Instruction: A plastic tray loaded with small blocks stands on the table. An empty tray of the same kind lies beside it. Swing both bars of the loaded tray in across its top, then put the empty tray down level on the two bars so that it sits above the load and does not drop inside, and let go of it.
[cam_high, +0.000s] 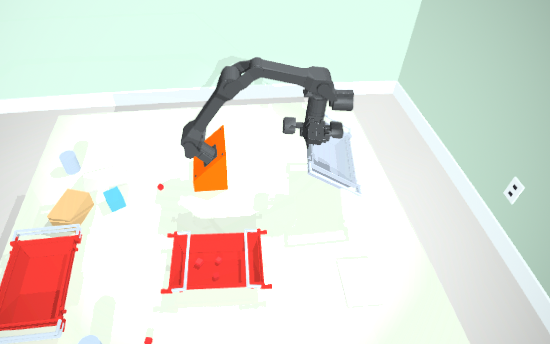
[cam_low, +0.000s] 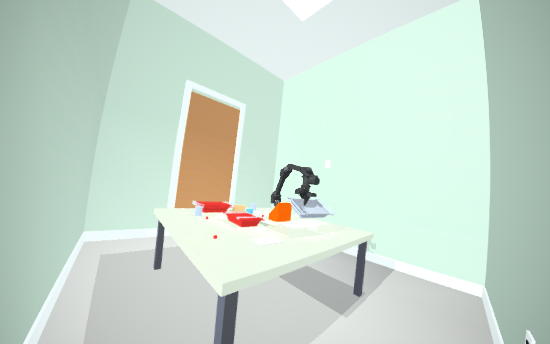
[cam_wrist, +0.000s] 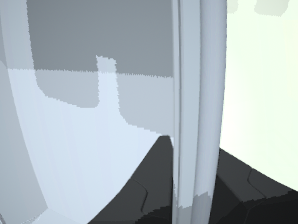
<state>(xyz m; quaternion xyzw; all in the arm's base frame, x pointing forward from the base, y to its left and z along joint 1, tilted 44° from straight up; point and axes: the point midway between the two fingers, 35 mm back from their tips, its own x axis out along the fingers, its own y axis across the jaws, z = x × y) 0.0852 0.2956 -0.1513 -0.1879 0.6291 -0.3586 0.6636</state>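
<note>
Right now the grey tray is 20 mm ahead of my gripper tip and 70 mm to the left of it. Also, from my gripper tip: tan block: 20 mm ahead, 780 mm to the right, 150 mm below; then cyan cube: 10 mm behind, 650 mm to the right, 160 mm below.
</note>
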